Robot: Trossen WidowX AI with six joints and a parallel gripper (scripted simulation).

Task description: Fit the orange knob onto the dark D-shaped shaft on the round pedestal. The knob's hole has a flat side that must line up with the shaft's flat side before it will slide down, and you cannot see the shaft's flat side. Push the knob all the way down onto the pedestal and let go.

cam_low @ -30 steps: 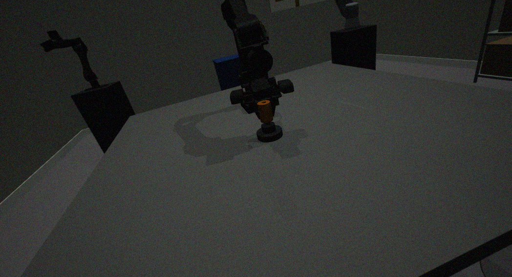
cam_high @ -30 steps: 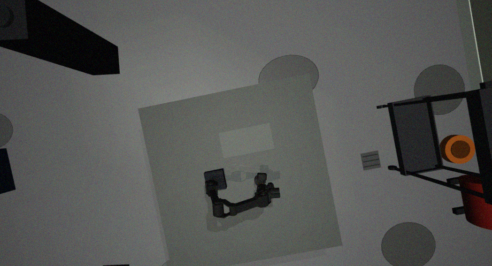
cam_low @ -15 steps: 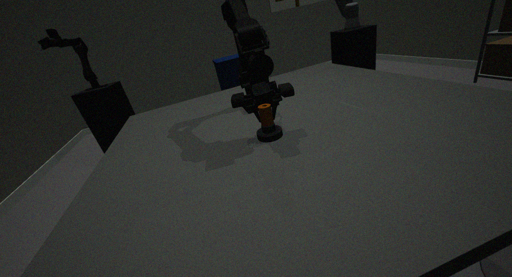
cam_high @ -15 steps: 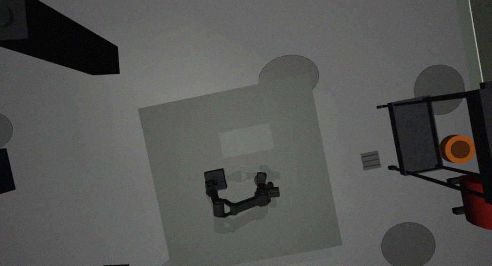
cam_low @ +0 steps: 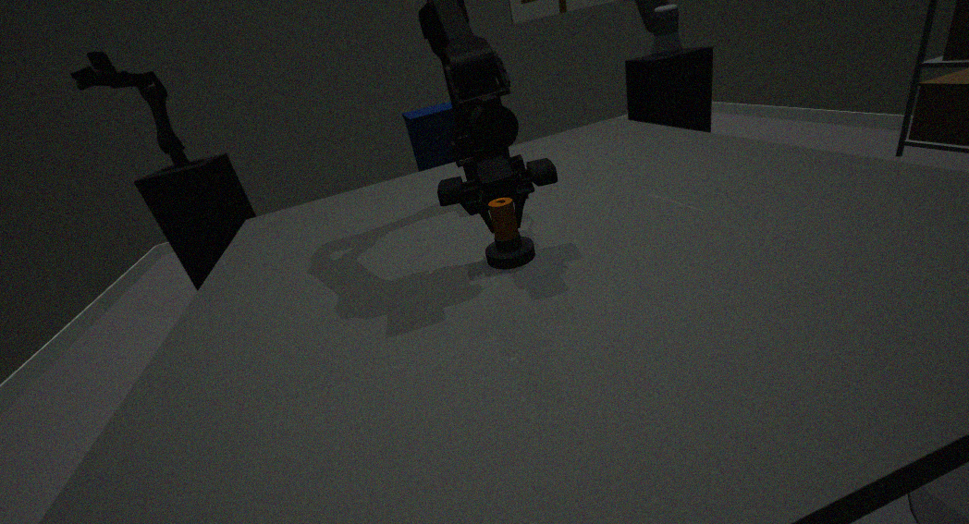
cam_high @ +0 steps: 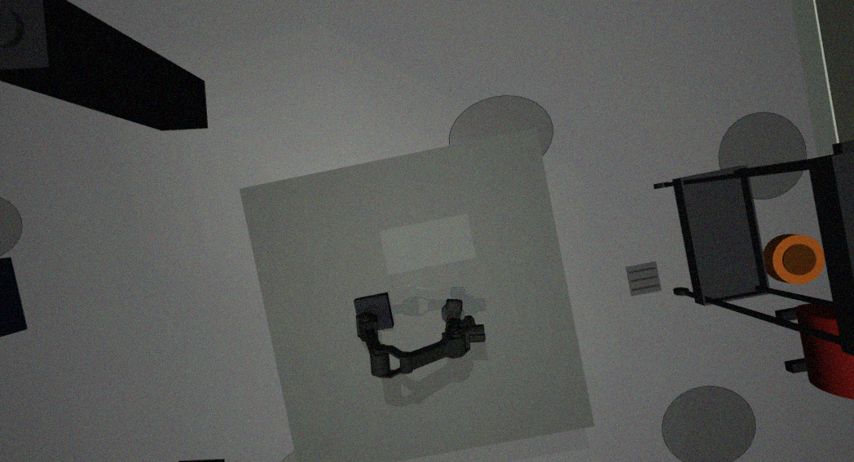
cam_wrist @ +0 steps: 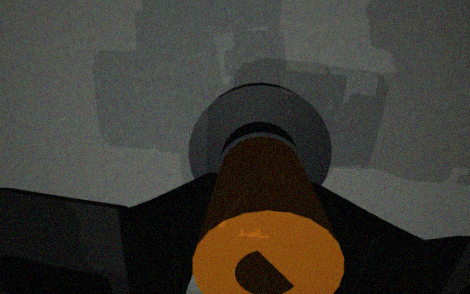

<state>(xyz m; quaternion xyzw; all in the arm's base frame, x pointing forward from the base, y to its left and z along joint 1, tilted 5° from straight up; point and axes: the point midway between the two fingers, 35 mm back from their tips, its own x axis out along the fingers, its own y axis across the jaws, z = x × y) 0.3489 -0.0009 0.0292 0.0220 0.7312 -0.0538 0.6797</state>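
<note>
Right now the orange knob is 2 cm above my gripper tip. Round my gripper tip: dark round pedestal 2 cm below.
</note>
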